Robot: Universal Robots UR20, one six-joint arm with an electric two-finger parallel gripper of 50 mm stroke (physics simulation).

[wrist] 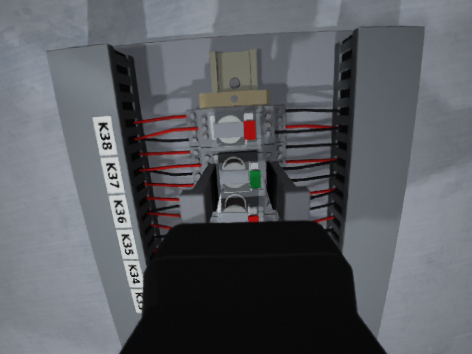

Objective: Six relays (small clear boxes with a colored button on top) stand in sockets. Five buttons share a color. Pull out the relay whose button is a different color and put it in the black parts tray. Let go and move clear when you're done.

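Places are measured from the arm's base along level axes (x ahead, y right, z down), in centimetres.
Pixels of known places: gripper, between the fingertips: (243, 177).
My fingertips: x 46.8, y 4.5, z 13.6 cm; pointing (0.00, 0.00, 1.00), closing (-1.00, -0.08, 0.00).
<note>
For each thing: its top centre in the pictures, then the offset to it from my fingertips. "spot": a spot on its surface instead.
- relay with the green button, centre of its top: (239, 180) dx +0.2, dy +0.8, dz -3.5 cm
- beige end stop, centre of its top: (234, 98) dx +0.0, dy +5.4, dz -0.6 cm
- rail, a spot on its surface: (234, 65) spot: dx -0.3, dy +8.1, dz +3.1 cm
The relay with the green button (254, 179) stands second from the top of the row in the wrist view. It is a clear box. Above it stands a relay with a red button (249, 130), and below it a relay with a red button (253, 219), partly hidden by the gripper body. My gripper (243, 177) is open. Its two fingers stand left and right of the green-button relay and the one below, with a narrow gap on each side at the green-button relay. How deep the fingertips reach is hard to tell. The other relays are hidden. The black parts tray does not show.
Grey slotted wire ducts (82, 100) (387, 125) run along both sides, the left one with labels K38 to K34 and a partly hidden one. Red and black wires run from them to the sockets. A beige end stop (215, 99) and a rail (234, 65) are above the row.
</note>
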